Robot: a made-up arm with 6 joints. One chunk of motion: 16 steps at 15 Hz.
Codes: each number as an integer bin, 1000 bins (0 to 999) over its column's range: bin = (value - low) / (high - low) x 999, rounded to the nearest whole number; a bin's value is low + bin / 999 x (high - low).
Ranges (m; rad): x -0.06..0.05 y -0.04..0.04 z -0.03..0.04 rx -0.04..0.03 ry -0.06..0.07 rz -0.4..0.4
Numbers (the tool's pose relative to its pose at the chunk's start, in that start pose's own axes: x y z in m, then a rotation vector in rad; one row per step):
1: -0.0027 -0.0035 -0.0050 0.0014 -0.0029 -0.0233
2: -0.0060 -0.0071 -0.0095 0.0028 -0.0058 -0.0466
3: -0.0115 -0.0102 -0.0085 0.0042 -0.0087 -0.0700
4: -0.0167 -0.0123 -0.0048 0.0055 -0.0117 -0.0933
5: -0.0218 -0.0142 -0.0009 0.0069 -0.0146 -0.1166
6: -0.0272 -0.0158 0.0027 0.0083 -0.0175 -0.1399
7: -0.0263 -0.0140 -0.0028 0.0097 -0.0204 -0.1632
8: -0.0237 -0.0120 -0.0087 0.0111 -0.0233 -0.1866
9: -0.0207 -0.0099 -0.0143 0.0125 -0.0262 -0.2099
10: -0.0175 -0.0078 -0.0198 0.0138 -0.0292 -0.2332
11: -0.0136 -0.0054 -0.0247 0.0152 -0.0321 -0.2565
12: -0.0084 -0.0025 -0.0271 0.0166 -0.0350 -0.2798
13: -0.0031 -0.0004 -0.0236 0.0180 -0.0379 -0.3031
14: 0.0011 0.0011 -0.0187 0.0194 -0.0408 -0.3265
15: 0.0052 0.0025 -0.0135 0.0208 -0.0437 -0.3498
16: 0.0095 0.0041 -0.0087 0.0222 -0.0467 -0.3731
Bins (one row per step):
1: 520 456 357 591 439 470
2: 490 411 293 611 417 441
3: 440 372 307 631 394 412
4: 393 346 360 649 371 383
5: 347 322 415 669 349 354
6: 298 302 467 689 327 325
7: 306 325 388 709 304 296
8: 330 350 304 729 282 266
9: 357 376 224 749 260 237
10: 386 402 146 768 237 208
11: 421 432 76 788 214 179
12: 469 468 41 808 192 150
13: 517 495 91 828 170 121
14: 555 513 161 848 148 92
15: 592 531 235 868 125 63
16: 631 551 304 888 102 34

